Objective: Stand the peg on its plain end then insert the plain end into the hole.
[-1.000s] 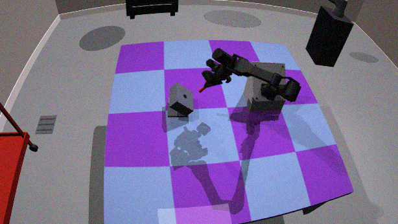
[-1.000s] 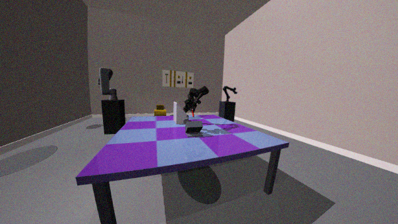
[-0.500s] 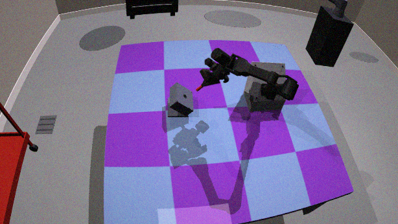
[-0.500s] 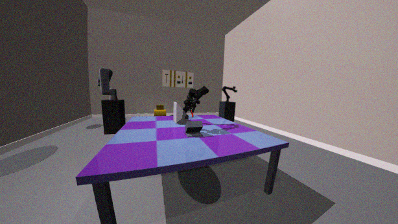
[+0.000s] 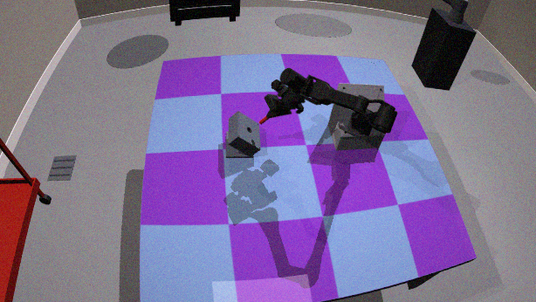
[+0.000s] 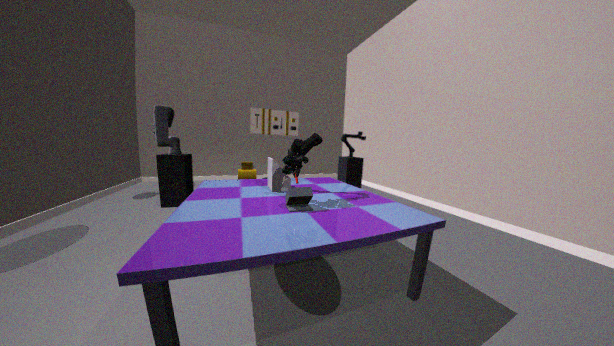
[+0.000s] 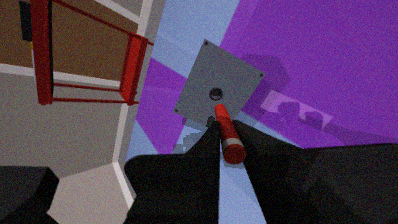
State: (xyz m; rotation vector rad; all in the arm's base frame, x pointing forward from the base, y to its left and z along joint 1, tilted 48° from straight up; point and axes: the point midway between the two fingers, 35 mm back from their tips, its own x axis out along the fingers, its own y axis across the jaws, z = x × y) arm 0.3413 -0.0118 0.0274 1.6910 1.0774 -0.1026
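Right now the sloped panel is 8 cm ahead of my gripper tip and 9 cm below it. The rest, counted from my gripper tip: red peg 1 cm behind, 1 cm above.
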